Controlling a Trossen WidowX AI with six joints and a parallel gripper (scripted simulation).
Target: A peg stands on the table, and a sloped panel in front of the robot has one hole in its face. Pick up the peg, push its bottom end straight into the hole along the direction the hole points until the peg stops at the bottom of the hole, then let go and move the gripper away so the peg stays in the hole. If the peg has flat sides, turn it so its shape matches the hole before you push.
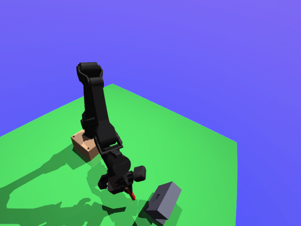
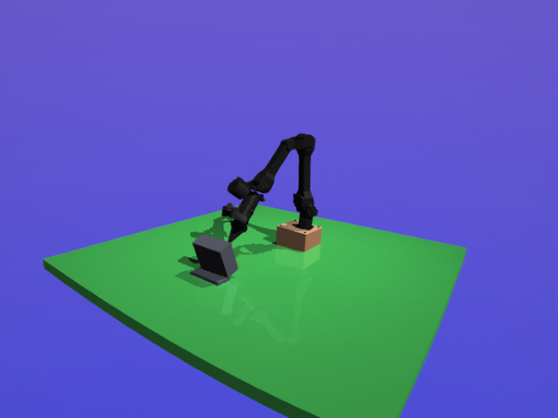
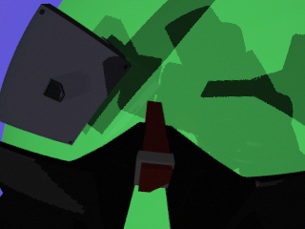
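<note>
Now: gripper tip 130 mm short of the grey sloped panel and 20 mm to the right of it. Also, from my gripper tip: red peg: 10 mm behind, 10 mm above; thin grey foot: 160 mm ahead, 70 mm below, 20 mm to the left.
</note>
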